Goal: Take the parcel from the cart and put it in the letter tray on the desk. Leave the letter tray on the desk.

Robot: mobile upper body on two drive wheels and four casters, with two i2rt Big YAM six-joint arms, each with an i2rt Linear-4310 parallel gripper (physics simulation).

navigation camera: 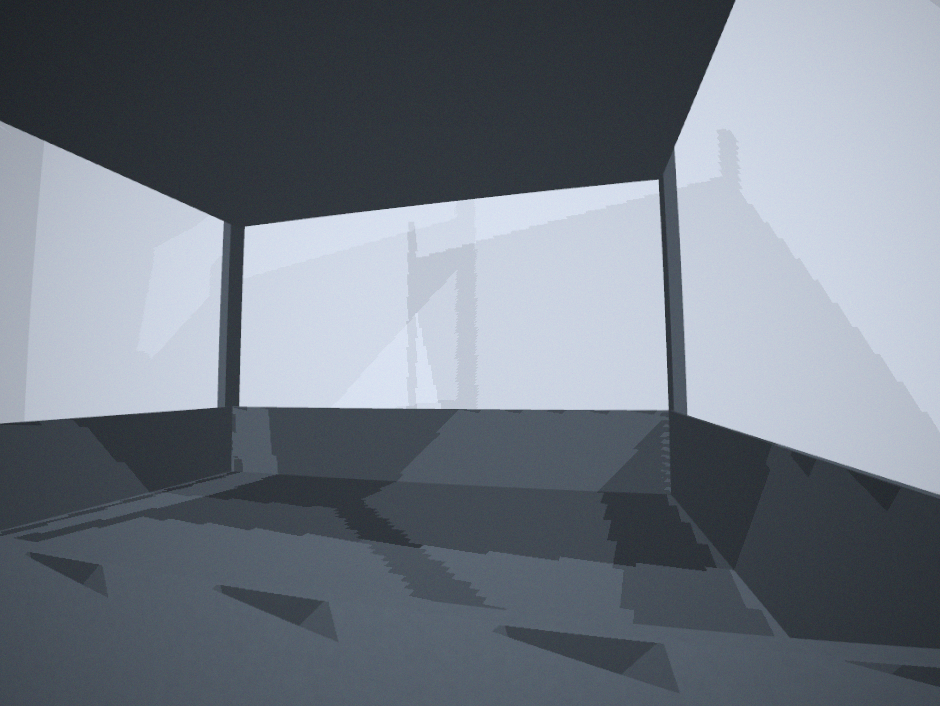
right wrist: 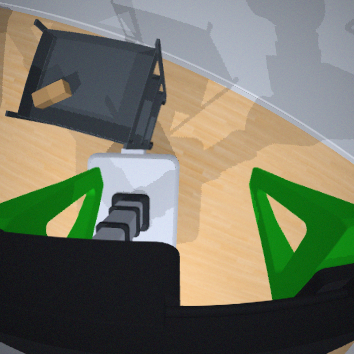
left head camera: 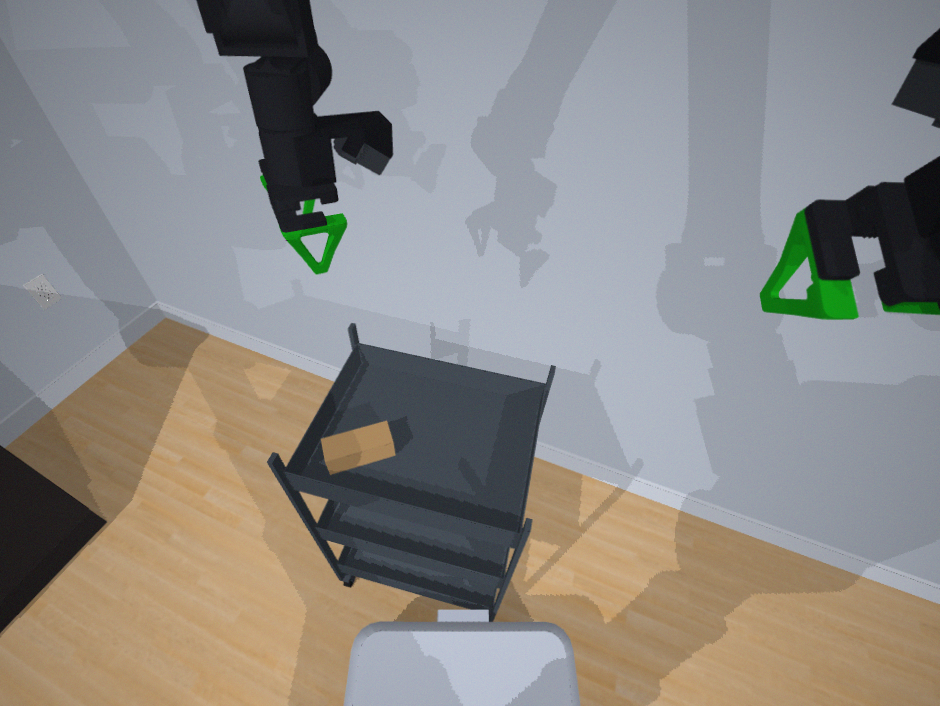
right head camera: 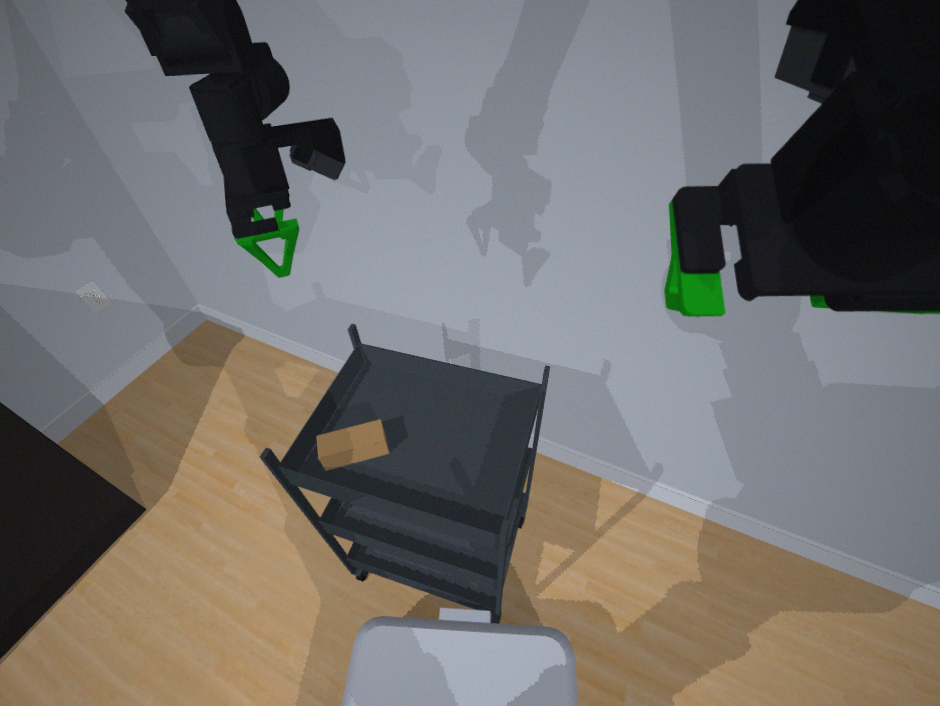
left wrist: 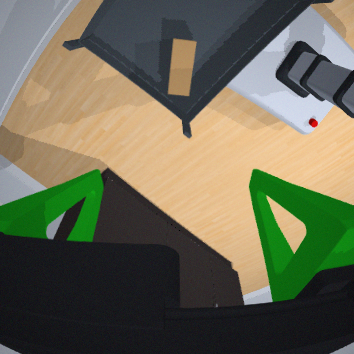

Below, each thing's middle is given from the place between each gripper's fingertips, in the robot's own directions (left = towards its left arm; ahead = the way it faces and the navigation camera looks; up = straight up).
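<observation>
There's a tan parcel [left head camera: 344,451] here, and it's 58 cm below my right hand, 45 cm to the left of it and 21 cm ahead of it. Counted from my left hand, the tan parcel is 45 cm below and 2 cm behind. Going by its middle, the tan parcel is nearer to my left hand than to my right hand.
</observation>
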